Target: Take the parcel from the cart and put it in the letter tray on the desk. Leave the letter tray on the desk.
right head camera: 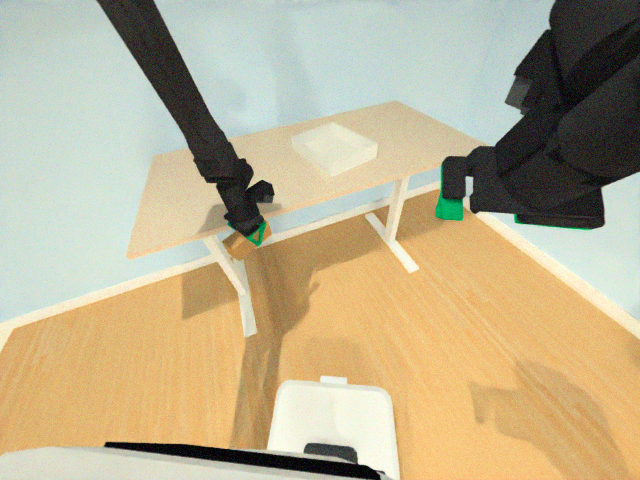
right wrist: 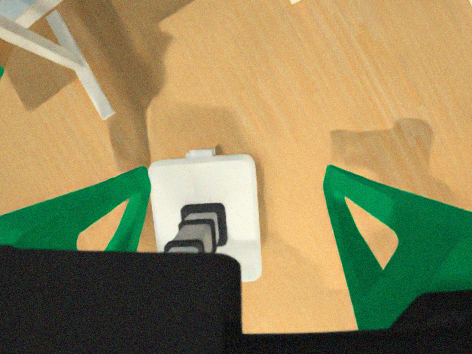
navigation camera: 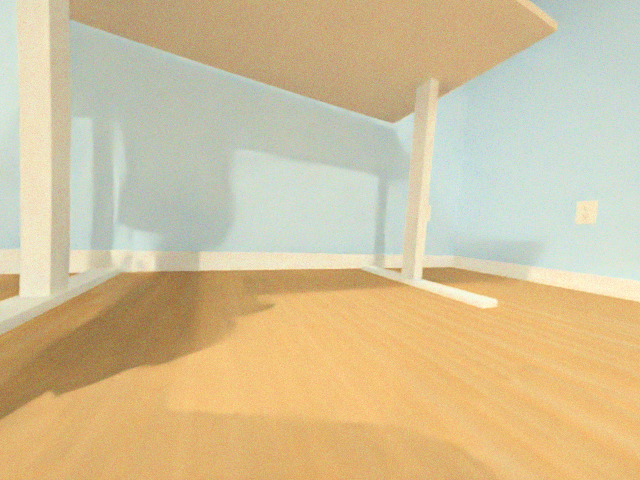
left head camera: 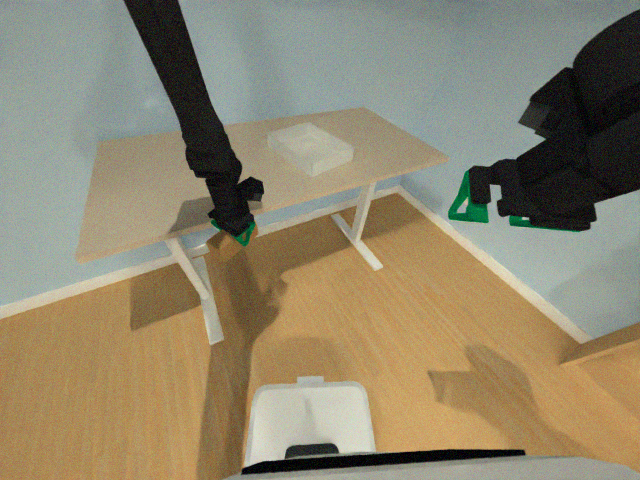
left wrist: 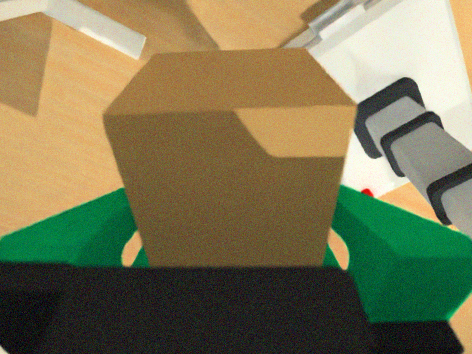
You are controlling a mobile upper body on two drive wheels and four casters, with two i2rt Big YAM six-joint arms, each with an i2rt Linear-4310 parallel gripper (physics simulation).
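Places are measured from the left arm's base along level axes (x ahead, y left, z up), in metres.
Where they show: left gripper, fingertip midpoint: [right head camera: 254,240] [left head camera: 239,240]; right gripper, fingertip midpoint: [right head camera: 475,215] [right wrist: 236,175] [left head camera: 479,218].
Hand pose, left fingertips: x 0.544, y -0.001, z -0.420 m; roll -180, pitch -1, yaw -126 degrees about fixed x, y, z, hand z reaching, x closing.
Observation:
Each offset is from my left fingertips to the top centre of the thing.
The parcel @(dx -0.010, dy +0.007, dz +0.051 m) [left head camera: 221,245] [right head camera: 240,246] [left wrist: 235,185] is a brown box. My left gripper [left head camera: 242,233] [right head camera: 255,233] is shut on it, at the near edge of the desk in the head views. The desk [left head camera: 139,186] [right head camera: 175,191] [navigation camera: 310,46] has a light wood top and white legs. The white letter tray @(dx +0.612, dy -0.211, dz +0.023 m) [left head camera: 315,162] [right head camera: 338,162] stands on the desk, beyond my left gripper and to its right in the picture. My right gripper [left head camera: 498,219] [right wrist: 236,175] is open and empty, to the right of the desk in the left head view. The cart does not show.
My white base [left head camera: 310,413] [right head camera: 336,413] [right wrist: 202,185] is at the bottom of the head views. The desk's T-shaped legs [left head camera: 209,310] [right head camera: 247,310] [navigation camera: 43,155] stand ahead of it. Blue walls meet in a corner behind the desk. A wooden edge [left head camera: 604,346] shows at the right.

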